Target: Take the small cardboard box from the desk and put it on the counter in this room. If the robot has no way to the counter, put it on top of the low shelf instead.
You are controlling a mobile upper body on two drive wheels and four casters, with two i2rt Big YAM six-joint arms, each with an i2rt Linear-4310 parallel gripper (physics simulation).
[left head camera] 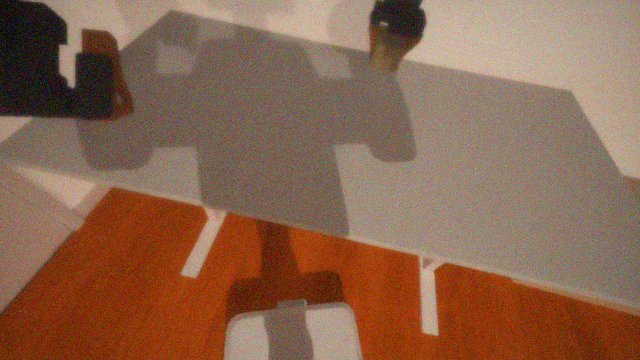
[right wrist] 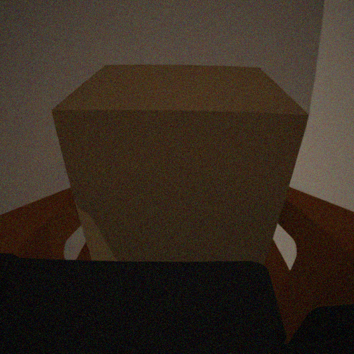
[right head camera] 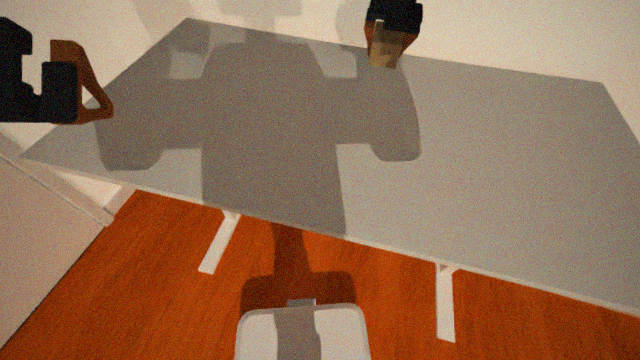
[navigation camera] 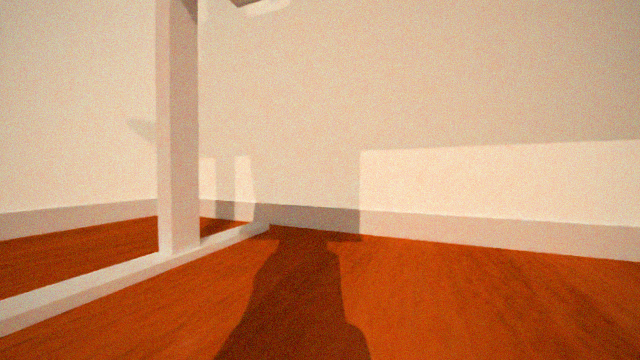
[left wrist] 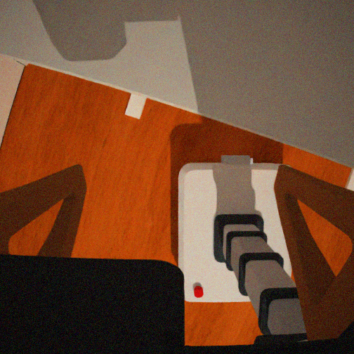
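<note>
The small cardboard box is brown and sits between the fingers of my right gripper, which is shut on it. It shows near the far edge of the grey desk and appears raised above the top. The box hides the fingertips in the right wrist view. My left gripper is open and empty, at the left end of the desk in the head views. I cannot make out a counter or a low shelf.
A pale panel stands left of the desk. My white base is at the desk's near side. In the navigation view a white desk leg stands on a floor bar, with a wall behind.
</note>
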